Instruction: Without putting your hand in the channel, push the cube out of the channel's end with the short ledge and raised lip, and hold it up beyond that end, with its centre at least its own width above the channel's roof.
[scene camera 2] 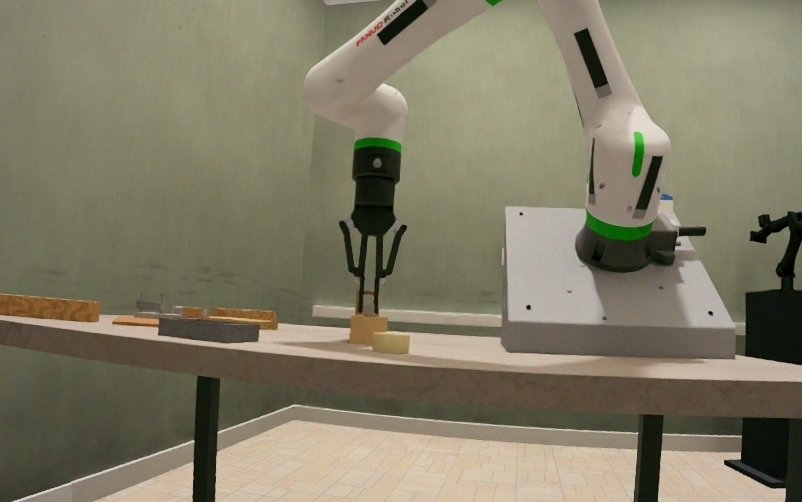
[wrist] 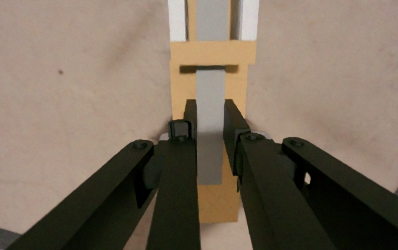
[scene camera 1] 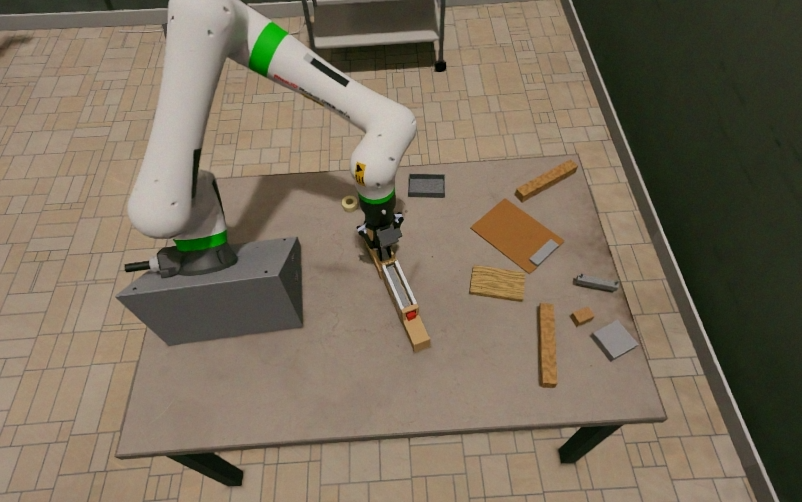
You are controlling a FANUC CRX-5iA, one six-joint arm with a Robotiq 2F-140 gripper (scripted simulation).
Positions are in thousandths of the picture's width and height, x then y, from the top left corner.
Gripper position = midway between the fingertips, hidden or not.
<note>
In view: the gripper (scene camera 2: 458,623), a wooden block (scene camera 1: 629,567) and a grey stick (wrist: 529,322).
The gripper is seen too in the wrist view (wrist: 526,462) and in scene camera 1 (scene camera 1: 479,509). The wrist view misses the wooden block: it is out of frame.
</note>
